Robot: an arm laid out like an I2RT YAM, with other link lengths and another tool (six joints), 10 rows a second.
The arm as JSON. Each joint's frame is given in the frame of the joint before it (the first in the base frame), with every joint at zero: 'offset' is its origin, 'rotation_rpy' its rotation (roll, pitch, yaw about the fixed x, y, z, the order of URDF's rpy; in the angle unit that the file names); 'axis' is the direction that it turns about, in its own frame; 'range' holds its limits. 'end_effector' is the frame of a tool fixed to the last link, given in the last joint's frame.
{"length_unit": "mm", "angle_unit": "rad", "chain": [
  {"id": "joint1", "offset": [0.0, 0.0, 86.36], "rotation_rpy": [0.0, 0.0, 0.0], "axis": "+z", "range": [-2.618, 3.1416]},
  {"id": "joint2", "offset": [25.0, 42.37, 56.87], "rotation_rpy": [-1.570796, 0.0, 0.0], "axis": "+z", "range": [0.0, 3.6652]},
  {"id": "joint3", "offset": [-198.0, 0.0, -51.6], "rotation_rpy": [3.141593, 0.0, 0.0], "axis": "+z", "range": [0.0, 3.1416]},
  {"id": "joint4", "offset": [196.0, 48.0, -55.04], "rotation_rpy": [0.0, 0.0, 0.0], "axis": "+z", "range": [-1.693, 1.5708]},
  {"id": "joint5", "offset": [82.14, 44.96, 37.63], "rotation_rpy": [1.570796, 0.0, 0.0], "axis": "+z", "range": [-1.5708, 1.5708]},
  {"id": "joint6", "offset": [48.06, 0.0, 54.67], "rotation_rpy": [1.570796, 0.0, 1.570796], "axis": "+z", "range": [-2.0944, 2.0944]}
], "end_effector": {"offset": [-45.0, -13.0, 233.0], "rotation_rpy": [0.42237, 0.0, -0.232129]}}
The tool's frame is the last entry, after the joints.
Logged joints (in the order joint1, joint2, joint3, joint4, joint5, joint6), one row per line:
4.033 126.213 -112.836 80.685 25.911 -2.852
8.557 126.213 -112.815 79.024 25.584 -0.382
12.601 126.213 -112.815 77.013 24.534 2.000
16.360 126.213 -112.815 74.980 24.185 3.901
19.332 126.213 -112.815 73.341 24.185 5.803
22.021 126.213 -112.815 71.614 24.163 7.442
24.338 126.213 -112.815 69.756 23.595 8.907
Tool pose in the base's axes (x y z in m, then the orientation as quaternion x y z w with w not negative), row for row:
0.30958 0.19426 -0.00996 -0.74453 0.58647 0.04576 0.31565
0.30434 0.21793 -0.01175 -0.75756 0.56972 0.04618 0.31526
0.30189 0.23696 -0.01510 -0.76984 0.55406 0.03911 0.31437
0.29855 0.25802 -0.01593 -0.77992 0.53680 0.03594 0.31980
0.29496 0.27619 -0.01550 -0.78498 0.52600 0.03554 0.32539
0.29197 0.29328 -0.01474 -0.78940 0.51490 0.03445 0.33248
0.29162 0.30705 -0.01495 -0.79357 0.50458 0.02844 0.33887
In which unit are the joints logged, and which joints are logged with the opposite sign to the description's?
The joints are logged in degrees. Opposite sign: joint3, joint4, joint5.
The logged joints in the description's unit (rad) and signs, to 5 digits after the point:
0.07039 2.20283 1.96936 -1.40822 -0.45223 -0.04978
0.14935 2.20283 1.96899 -1.37923 -0.44653 -0.00667
0.21993 2.20283 1.96899 -1.34413 -0.42820 0.03491
0.28554 2.20283 1.96899 -1.30865 -0.42211 0.06809
0.33741 2.20283 1.96899 -1.28004 -0.42211 0.10128
0.38434 2.20283 1.96899 -1.24990 -0.42172 0.12989
0.42478 2.20283 1.96899 -1.21747 -0.41181 0.15546

